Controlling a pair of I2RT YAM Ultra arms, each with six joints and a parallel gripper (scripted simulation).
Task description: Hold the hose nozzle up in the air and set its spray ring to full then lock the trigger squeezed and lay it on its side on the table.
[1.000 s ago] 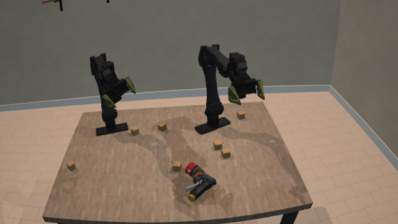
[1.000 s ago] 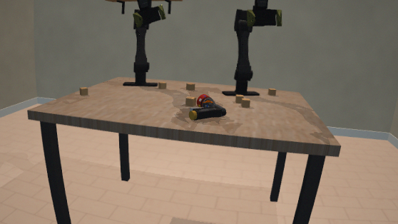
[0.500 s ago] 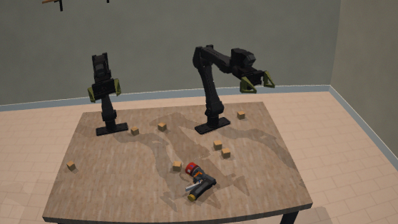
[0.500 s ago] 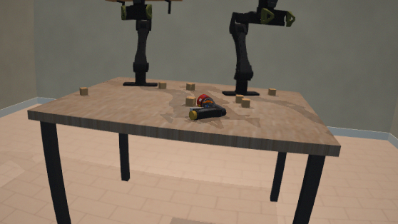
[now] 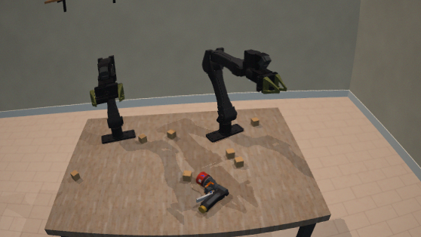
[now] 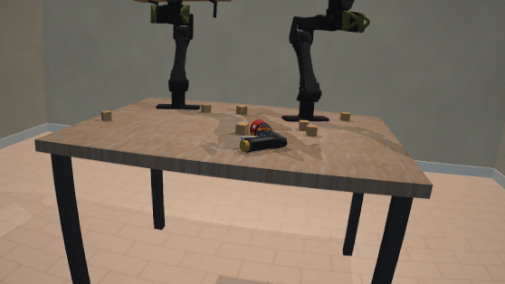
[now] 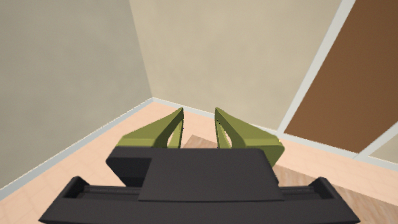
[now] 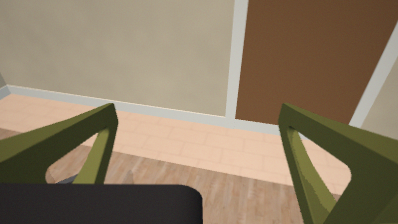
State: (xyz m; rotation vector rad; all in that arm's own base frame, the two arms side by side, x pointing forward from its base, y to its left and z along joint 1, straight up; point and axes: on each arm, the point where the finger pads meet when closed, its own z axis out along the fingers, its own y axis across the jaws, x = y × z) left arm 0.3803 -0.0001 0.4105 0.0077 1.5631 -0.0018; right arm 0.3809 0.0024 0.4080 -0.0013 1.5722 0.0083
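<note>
My left hand is 140 mm short of the white trigger, 300 mm to the left of it and 390 mm above it. Round my left hand: red spray ring 50 mm ahead, 310 mm to the right, 380 mm below.
</note>
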